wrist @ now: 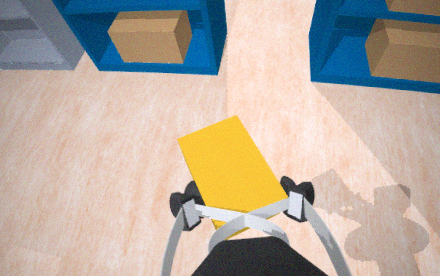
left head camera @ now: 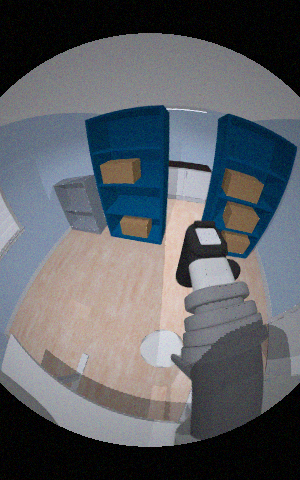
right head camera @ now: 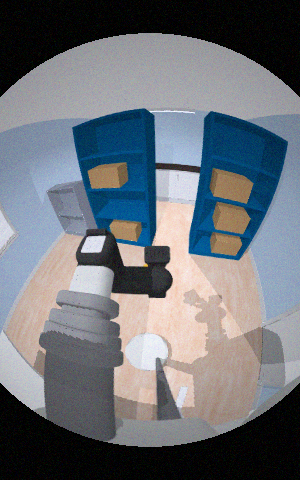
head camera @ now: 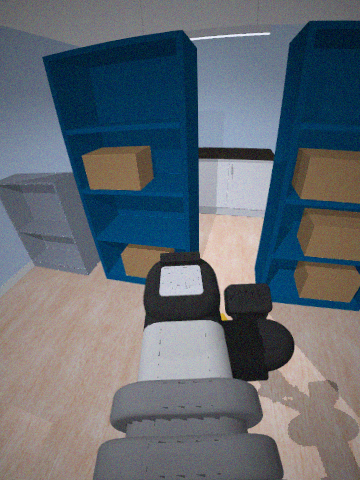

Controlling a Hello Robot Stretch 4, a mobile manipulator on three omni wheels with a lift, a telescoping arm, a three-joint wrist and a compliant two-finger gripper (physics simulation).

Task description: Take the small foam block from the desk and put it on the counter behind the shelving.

Labels:
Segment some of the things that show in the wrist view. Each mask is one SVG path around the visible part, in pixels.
My gripper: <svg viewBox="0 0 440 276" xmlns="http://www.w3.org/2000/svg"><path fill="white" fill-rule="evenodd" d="M353 275L337 241L324 220L312 207L315 191L313 184L309 181L296 185L291 178L282 176L280 185L288 198L248 213L206 206L193 180L186 186L184 194L174 192L170 195L170 210L176 219L168 236L162 258L160 276L171 275L173 259L182 231L192 231L202 223L201 218L205 217L227 223L223 224L212 234L208 243L208 255L191 276L328 276L290 247L290 240L284 230L266 219L280 212L283 212L284 215L299 223L308 221L324 245L337 275ZM225 240L245 227L270 235L266 237Z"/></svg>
A small foam block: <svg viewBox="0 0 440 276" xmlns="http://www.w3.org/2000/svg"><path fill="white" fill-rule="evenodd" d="M211 219L216 230L227 223ZM178 138L177 140L187 166L206 206L248 213L288 198L237 115Z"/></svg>

